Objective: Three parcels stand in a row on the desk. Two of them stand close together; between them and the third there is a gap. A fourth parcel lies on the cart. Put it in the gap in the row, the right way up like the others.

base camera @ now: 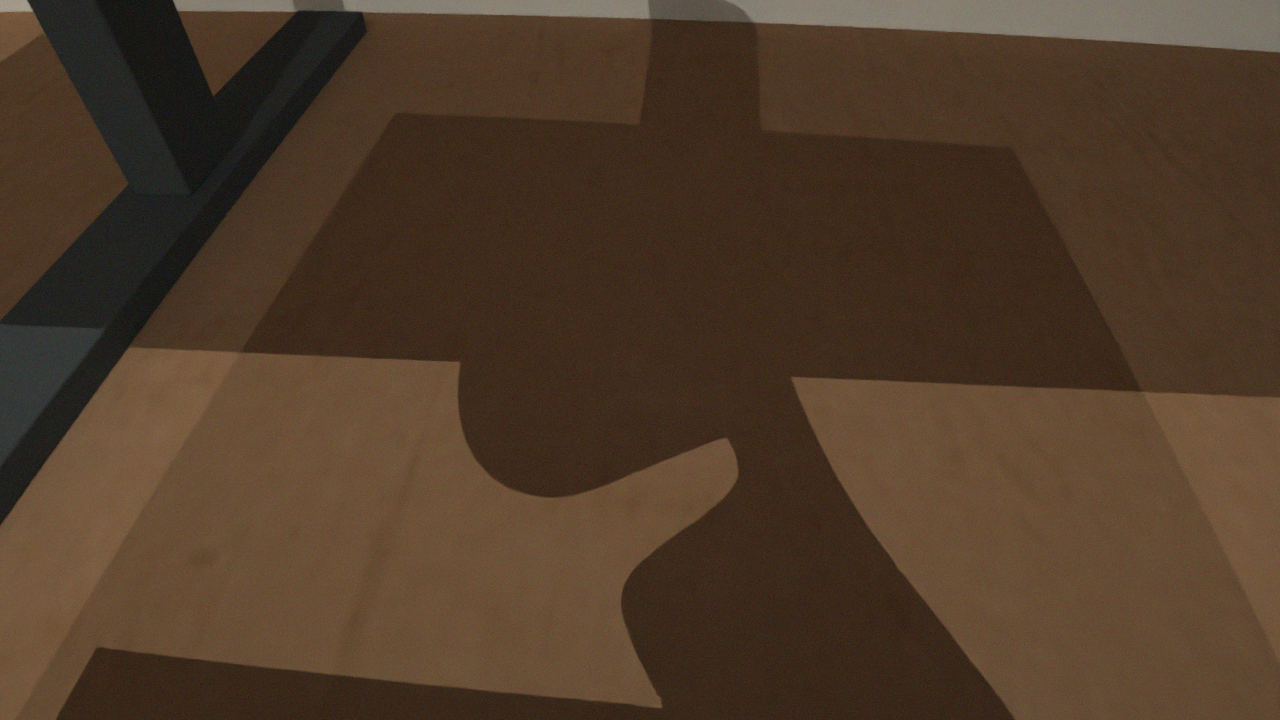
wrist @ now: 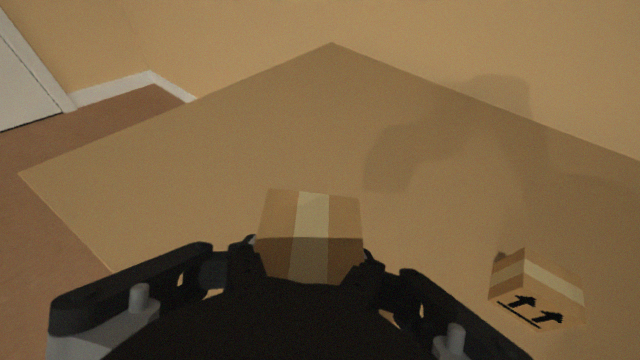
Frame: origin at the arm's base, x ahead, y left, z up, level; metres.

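Where they show: gripper, fingertip midpoint: [wrist: 308,247].
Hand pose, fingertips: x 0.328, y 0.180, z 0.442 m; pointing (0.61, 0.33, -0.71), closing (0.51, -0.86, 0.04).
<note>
Each offset is from my fingertips to the top centre of the thing. Level surfaces: height alone.
My gripper [wrist: 308,247] is shut on a brown parcel @(dz +0.042, dx -0.010, dy -0.005 m) [wrist: 280,215] with a pale tape stripe, at the lower middle of the wrist view. The fingers are on its left and right sides, and the dark gripper body hides its near part. The parcel appears to be held above the tan top @(dz -0.119 m) [wrist: 210,145]. No arrows show on its visible faces. Another parcel @(dz -0.064, dx +0.163, dy -0.204 m) [wrist: 570,307] stands on that top at the lower right, apart from the held one; it has pale tape and two black arrows with a bar on one face. The cart and the gap cannot be made out.
The tan top has a far corner near the wall [wrist: 250,30] and a left corner over the brown floor. A white door [wrist: 22,85] is at the upper left. In the base view, a dark metal leg with a foot [base camera: 71,250] stands at the left, and shadows cross the floor @(dz -0.839 m) [base camera: 501,582].
</note>
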